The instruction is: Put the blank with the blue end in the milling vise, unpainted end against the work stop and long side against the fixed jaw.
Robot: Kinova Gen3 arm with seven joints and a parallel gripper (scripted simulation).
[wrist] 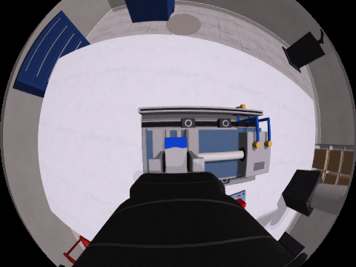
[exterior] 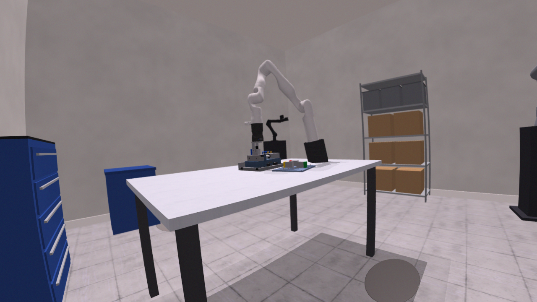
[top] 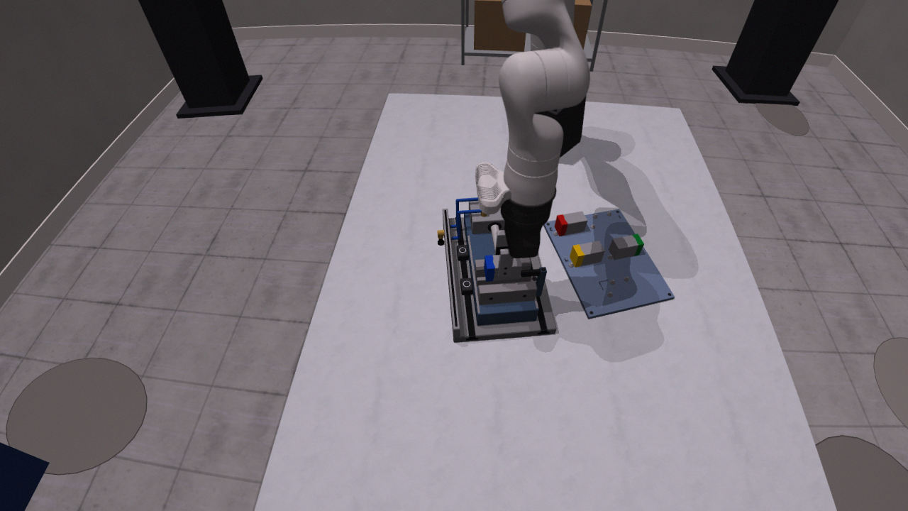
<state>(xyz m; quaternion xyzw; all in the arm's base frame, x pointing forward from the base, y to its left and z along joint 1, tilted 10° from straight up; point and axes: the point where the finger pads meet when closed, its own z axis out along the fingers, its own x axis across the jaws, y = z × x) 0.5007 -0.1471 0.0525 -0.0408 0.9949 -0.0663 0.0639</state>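
Now: hand 2 cm above the blue-ended blank. Also, from my hand: vise base rail 7 cm behind, 9 cm to the right, 10 cm below; work stop rod 1 cm behind, 5 cm to the left, 5 cm below; fixed jaw 3 cm ahead, 1 cm to the left, 6 cm below.
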